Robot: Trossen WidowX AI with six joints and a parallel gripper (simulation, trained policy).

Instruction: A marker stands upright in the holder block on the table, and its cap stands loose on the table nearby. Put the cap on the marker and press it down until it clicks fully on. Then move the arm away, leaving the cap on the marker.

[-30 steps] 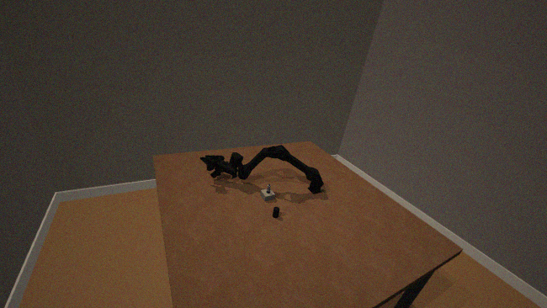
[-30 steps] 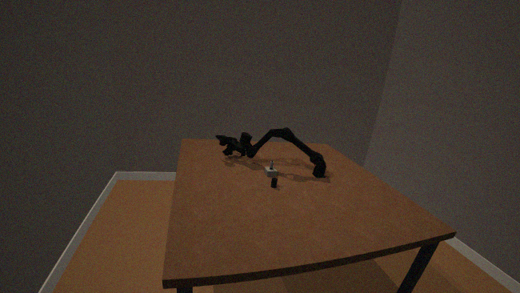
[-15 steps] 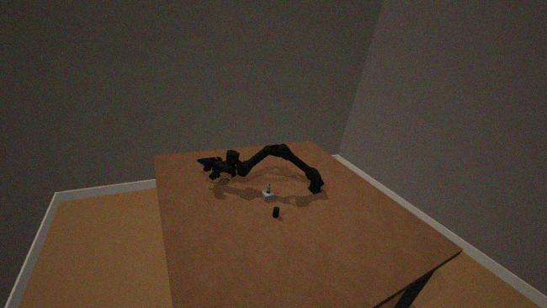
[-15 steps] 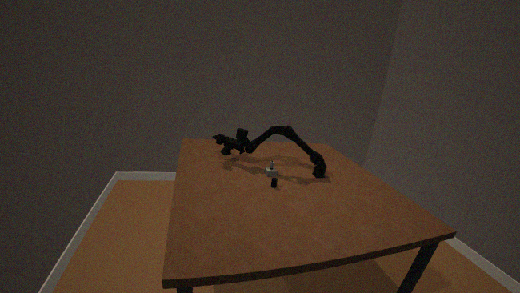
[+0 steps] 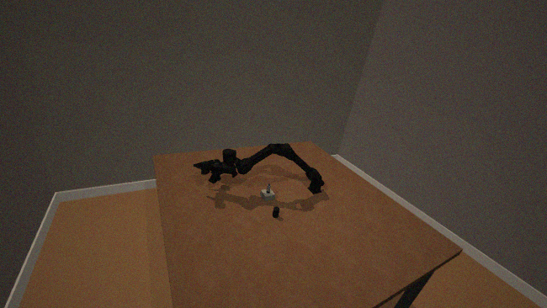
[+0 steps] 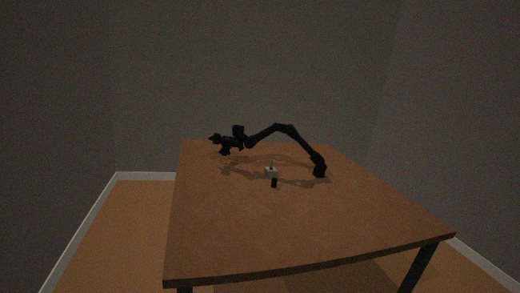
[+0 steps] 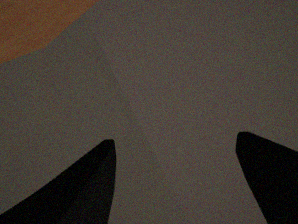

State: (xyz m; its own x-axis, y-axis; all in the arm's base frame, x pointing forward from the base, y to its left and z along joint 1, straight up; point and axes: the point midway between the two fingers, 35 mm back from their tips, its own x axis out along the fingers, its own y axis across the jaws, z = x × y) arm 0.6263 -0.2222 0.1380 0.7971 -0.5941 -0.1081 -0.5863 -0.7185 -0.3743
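Right now my gripper tip is 36 cm to the right of the dark marker cap, 31 cm past it and 11 cm above it. Round my gripper tip: pale holder block (34 cm behind, 22 cm to the left, 12 cm below).
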